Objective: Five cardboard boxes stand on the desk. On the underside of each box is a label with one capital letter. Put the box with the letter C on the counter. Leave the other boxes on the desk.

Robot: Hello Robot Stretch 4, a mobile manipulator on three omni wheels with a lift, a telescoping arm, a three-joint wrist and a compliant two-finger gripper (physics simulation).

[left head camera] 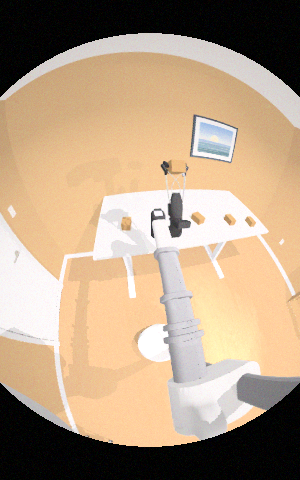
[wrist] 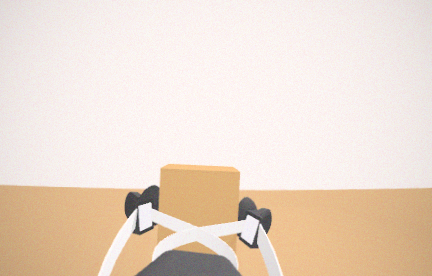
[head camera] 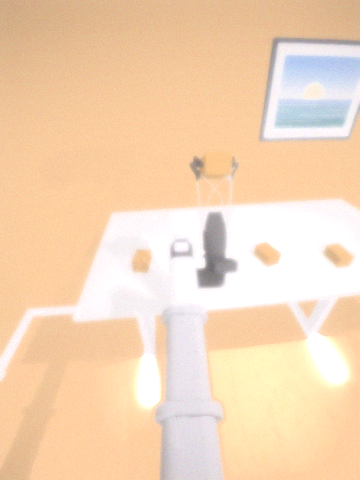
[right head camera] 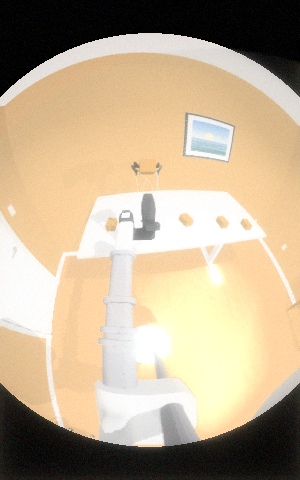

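Seen in the pictures: gripper, fingertip midpoint: (left head camera: 174, 161) (wrist: 198, 207) (head camera: 214, 155) (right head camera: 146, 160); robot's base at its link origin: (left head camera: 157, 341) (right head camera: 145, 343).
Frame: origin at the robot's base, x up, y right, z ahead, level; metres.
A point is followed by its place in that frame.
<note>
My gripper (head camera: 215, 167) (left head camera: 176, 168) (right head camera: 147, 167) {x 1.397, y 0.089, z 0.640 m} (wrist: 198, 207) {x 1.397, y 0.089, z 0.640 m} is shut on a cardboard box (head camera: 218, 162) {x 1.393, y 0.092, z 0.594 m} (left head camera: 178, 165) {x 1.391, y 0.094, z 0.593 m} (right head camera: 147, 165) {x 1.389, y 0.093, z 0.592 m} (wrist: 200, 192) {x 1.362, y 0.092, z 0.597 m}, with one dark fingertip at each side. The held box shows against the wall, above the far edge of the white desk (head camera: 300, 220) {x 0.923, y 0.679, z 1.110 m} (left head camera: 215, 200) {x 0.923, y 0.716, z 1.100 m} (right head camera: 170, 201) {x 0.923, y 0.310, z 1.089 m}. On the desk, one box (head camera: 141, 260) {x 0.973, y -0.161, z 0.757 m} (left head camera: 126, 223) {x 0.973, y -0.158, z 0.751 m} (right head camera: 111, 224) {x 0.973, y -0.153, z 0.749 m} stands at the left. Another box (head camera: 267, 254) {x 0.973, y 0.353, z 0.764 m} (left head camera: 198, 218) {x 0.969, y 0.354, z 0.761 m} (right head camera: 186, 219) {x 0.973, y 0.360, z 0.764 m} stands right of the arm, with more boxes (head camera: 338, 255) {x 0.971, y 0.643, z 0.739 m} (left head camera: 229, 219) {x 0.967, y 0.640, z 0.742 m} (right head camera: 222, 222) {x 0.968, y 0.646, z 0.733 m} farther right. No letter is visible. The counter cannot be made out.
A framed sea picture (head camera: 314, 90) {x 1.540, y 0.706, z 1.355 m} (left head camera: 214, 140) {x 1.512, y 0.713, z 1.356 m} (right head camera: 209, 139) {x 1.506, y 0.717, z 1.356 m} hangs on the wall at the right. The extended arm (head camera: 187, 360) {x 1.225, y 0.001, z 0.238 m} (left head camera: 180, 310) {x 1.228, y 0.000, z 0.142 m} (right head camera: 120, 320) {x 1.228, y 0.009, z 0.130 m} covers part of the desk. A round white disc (left head camera: 152, 342) {x 0.187, y -0.061, z 0.011 m} (right head camera: 152, 344) {x 0.187, y 0.077, z -0.003 m} shows low beside the arm. A white door (left head camera: 20, 280) {x 0.723, y -1.266, z 0.434 m} is at the left.
</note>
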